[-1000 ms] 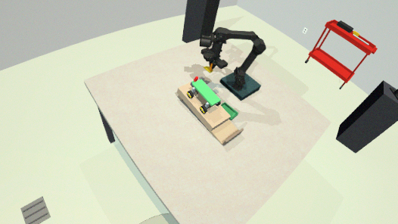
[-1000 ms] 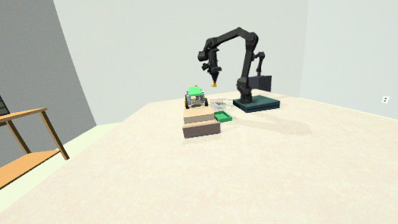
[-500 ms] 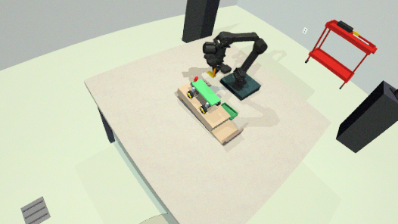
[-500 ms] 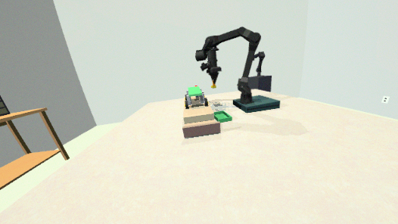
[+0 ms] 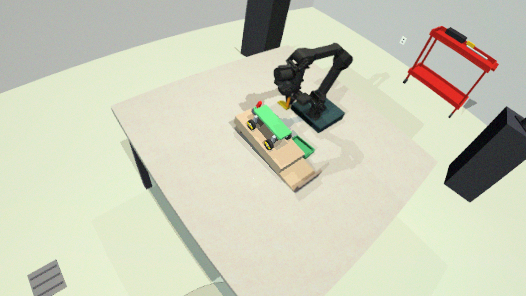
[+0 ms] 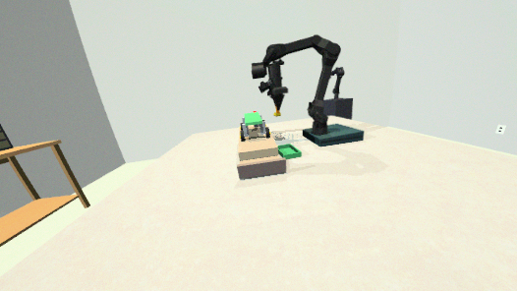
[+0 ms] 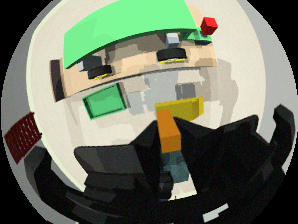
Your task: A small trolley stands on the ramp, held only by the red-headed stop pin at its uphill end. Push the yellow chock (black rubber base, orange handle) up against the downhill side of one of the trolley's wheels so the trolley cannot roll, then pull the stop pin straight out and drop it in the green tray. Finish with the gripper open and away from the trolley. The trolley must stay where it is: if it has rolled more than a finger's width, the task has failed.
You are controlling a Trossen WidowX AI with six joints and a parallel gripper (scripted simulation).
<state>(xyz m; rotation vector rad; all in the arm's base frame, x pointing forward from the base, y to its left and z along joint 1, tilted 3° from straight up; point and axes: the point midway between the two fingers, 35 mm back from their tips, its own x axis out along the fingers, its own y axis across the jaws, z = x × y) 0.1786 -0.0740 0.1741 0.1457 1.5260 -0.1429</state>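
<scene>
Right now my gripper tip is 90 mm short of the red-headed stop pin, 100 mm to the left of it and 40 mm above it. The rest, counted from my gripper tip: yellow chock (20 mm to the right, 10 mm below); green tray (30 mm ahead, 140 mm to the left, 180 mm below); green-topped trolley (130 mm ahead, 10 mm to the left, 60 mm below).
</scene>
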